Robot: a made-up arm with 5 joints.
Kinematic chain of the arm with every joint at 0, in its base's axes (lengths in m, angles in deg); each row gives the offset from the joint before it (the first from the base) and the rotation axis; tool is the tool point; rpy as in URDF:
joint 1: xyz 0.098 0 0.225 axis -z
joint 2: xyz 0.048 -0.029 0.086 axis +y
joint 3: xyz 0.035 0 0.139 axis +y
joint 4: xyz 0.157 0 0.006 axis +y
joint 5: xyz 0.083 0.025 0 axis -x
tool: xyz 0 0 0 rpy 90 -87.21 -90
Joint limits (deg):
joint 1: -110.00..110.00
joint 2: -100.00..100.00
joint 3: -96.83..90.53
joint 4: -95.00..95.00
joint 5: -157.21..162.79
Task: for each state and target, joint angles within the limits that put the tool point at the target. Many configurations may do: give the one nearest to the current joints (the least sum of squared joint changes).
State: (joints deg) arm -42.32 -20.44 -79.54 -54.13 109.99
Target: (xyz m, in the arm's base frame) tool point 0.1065 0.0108 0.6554
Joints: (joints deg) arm -68.72 -5.82 -77.07 -63.43 109.99
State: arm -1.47 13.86 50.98 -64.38 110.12
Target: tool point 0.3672 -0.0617 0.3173
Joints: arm 12.08 10.91 48.56 -65.43 110.12
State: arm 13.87 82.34 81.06 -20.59 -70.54
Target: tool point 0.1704 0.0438 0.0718
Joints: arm -33.88 87.41 39.80 -27.68 -70.54
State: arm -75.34 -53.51 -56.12 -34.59 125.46
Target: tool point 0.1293 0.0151 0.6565
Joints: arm -32.36 -45.09 -15.93 -36.29 125.46
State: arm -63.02 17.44 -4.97 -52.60 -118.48
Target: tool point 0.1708 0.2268 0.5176
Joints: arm -73.17 -13.47 20.53 -74.41 -118.48
